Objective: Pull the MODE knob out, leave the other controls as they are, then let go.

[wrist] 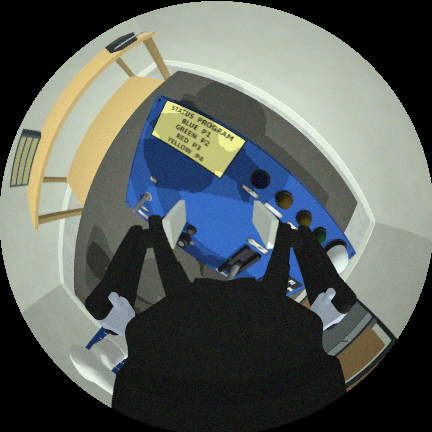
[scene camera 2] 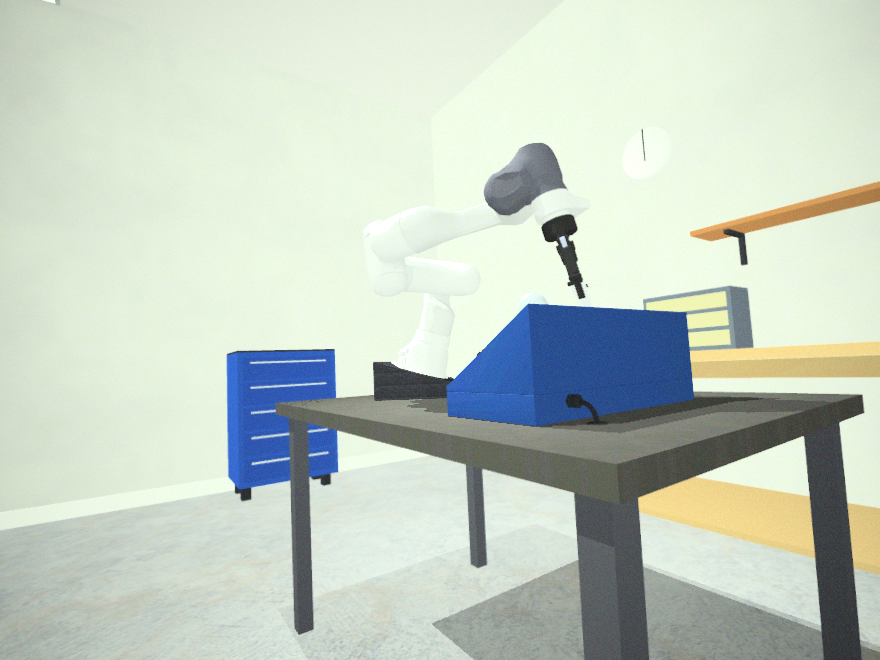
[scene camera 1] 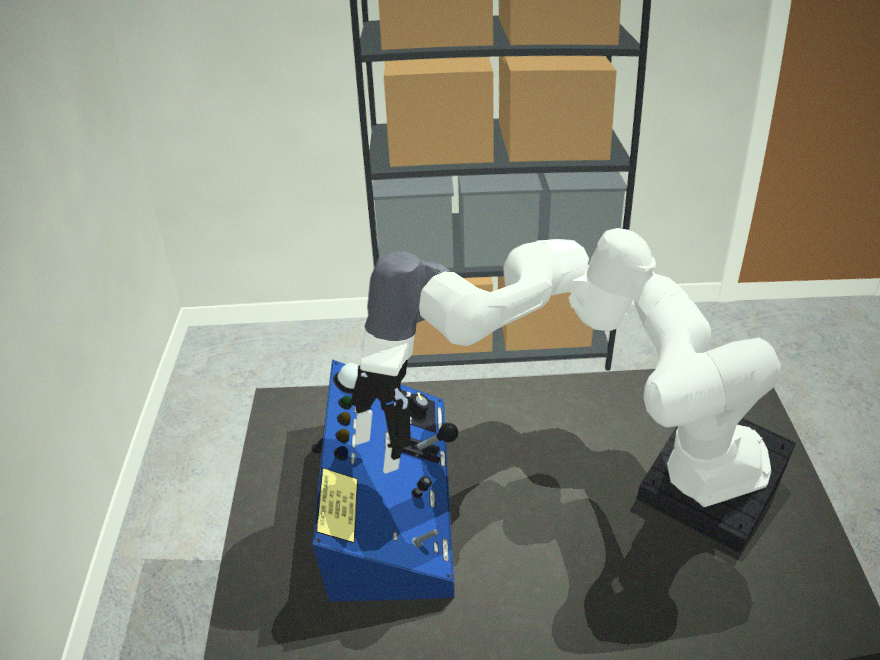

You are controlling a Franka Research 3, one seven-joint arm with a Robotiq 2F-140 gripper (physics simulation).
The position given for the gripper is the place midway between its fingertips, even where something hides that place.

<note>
In view: the gripper [scene camera 1: 376,455] and a blue control panel [scene camera 1: 367,522].
The gripper is seen too in the wrist view [wrist: 218,210] and in scene camera 2 [scene camera 2: 588,316]. The blue control panel shows as well in scene camera 2 [scene camera 2: 551,363].
</note>
